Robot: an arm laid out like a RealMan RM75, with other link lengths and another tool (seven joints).
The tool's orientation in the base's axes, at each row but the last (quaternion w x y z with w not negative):
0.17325, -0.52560, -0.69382, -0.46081
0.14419, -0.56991, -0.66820, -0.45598
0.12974, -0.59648, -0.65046, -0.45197
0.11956, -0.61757, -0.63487, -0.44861
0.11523, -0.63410, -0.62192, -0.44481
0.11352, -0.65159, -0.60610, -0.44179
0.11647, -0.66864, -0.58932, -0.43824
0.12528, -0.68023, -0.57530, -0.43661
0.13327, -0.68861, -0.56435, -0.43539
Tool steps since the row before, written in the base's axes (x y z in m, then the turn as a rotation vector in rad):
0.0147, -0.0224, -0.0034, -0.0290, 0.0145, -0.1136
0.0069, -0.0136, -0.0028, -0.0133, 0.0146, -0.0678
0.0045, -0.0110, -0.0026, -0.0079, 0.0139, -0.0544
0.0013, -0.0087, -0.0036, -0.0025, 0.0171, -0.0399
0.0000, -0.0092, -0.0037, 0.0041, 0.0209, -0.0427
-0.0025, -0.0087, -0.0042, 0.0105, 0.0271, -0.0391
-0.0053, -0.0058, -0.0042, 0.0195, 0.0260, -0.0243
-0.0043, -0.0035, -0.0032, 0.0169, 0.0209, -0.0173
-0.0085, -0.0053, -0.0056, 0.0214, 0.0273, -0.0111
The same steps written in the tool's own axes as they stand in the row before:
-0.0209, 0.0110, -0.0131, -0.0628, -0.0774, 0.0634
-0.0127, 0.0058, -0.0067, -0.0350, -0.0430, 0.0437
-0.0102, 0.0042, -0.0051, -0.0273, -0.0323, 0.0377
-0.0087, 0.0011, -0.0037, -0.0161, -0.0219, 0.0340
-0.0089, 0.0003, -0.0043, -0.0166, -0.0179, 0.0410
-0.0087, -0.0018, -0.0046, -0.0105, -0.0123, 0.0460
-0.0066, -0.0046, -0.0038, -0.0013, 0.0014, 0.0405
-0.0045, -0.0038, -0.0024, 0.0006, 0.0029, 0.0318
-0.0076, -0.0076, -0.0041, 0.0094, 0.0068, 0.0345

